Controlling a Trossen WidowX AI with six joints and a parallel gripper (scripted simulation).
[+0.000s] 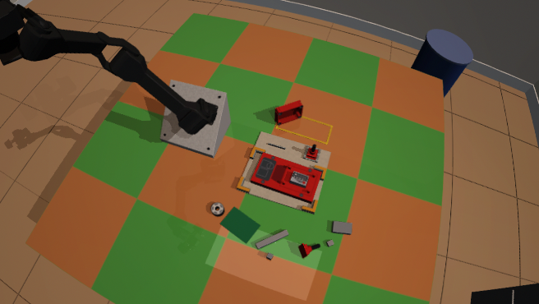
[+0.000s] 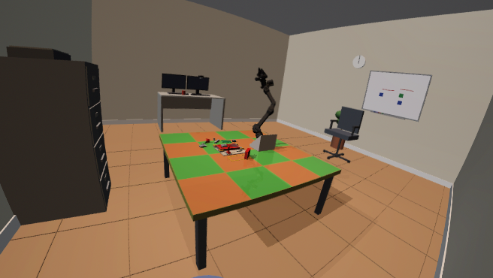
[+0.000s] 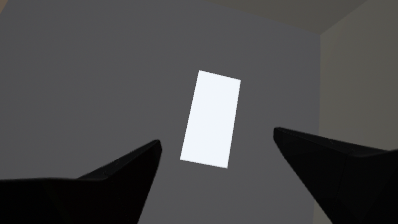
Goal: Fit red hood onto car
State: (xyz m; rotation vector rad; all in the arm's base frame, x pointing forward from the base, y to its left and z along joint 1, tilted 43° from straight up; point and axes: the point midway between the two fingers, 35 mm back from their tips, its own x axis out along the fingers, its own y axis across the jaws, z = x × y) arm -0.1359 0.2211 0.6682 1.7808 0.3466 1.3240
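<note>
Right now the red hood is 300 mm ahead of my gripper tip, 450 mm to the left of it and 750 mm below it. Round my gripper tip: grey engine block: 420 mm ahead, 220 mm to the left, 760 mm below; then grey bar: 420 mm ahead, 20 mm to the left, 780 mm below; then dark green plate: 310 mm ahead, 30 mm to the left, 790 mm below.
</note>
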